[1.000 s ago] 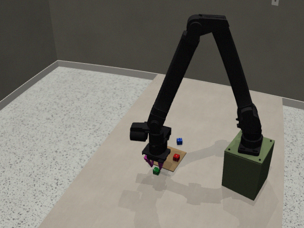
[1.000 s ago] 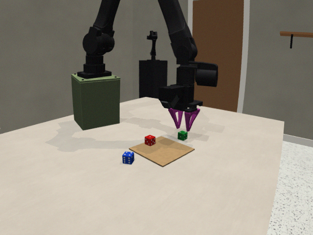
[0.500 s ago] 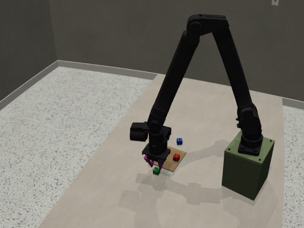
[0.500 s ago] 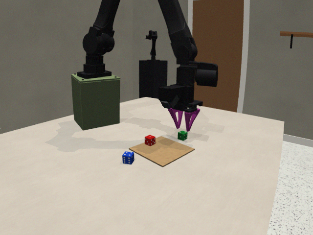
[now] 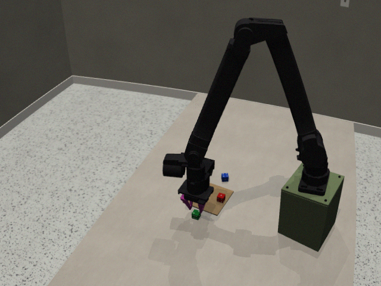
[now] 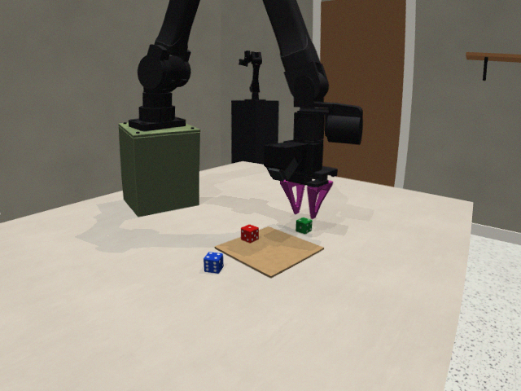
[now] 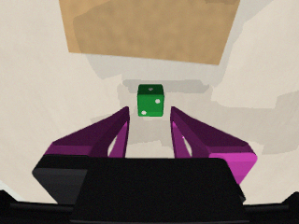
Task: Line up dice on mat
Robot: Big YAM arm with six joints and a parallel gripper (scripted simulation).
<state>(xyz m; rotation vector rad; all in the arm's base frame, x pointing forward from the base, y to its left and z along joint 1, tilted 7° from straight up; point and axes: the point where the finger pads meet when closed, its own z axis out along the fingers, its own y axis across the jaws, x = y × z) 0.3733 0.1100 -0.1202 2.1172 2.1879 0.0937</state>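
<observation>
The green die is 3 cm below my hand. From my hand the other things lie so: blue die (1 cm behind, 23 cm to the right, 3 cm below); then tan mat (11 cm to the right, 4 cm below); then red die (5 cm behind, 11 cm to the right, 3 cm below).
</observation>
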